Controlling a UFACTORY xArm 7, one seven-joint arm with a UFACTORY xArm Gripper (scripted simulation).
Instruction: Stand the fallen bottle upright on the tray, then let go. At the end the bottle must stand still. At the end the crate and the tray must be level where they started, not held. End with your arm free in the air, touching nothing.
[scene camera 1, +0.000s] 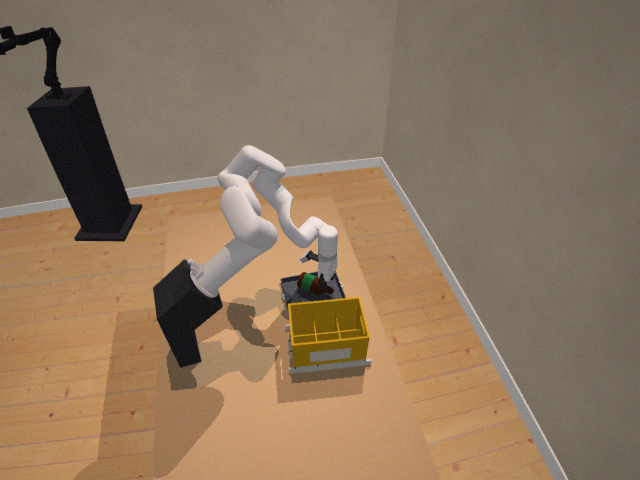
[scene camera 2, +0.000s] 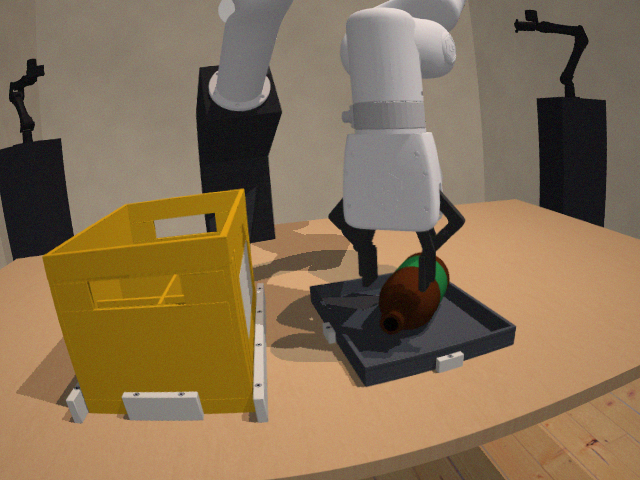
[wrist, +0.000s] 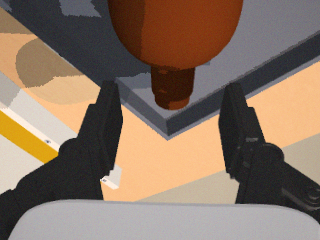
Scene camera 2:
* my gripper: 397, 285
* bottle: 401, 304
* tray: 459, 317
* yellow crate: 200, 346
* white bracket: 149, 406
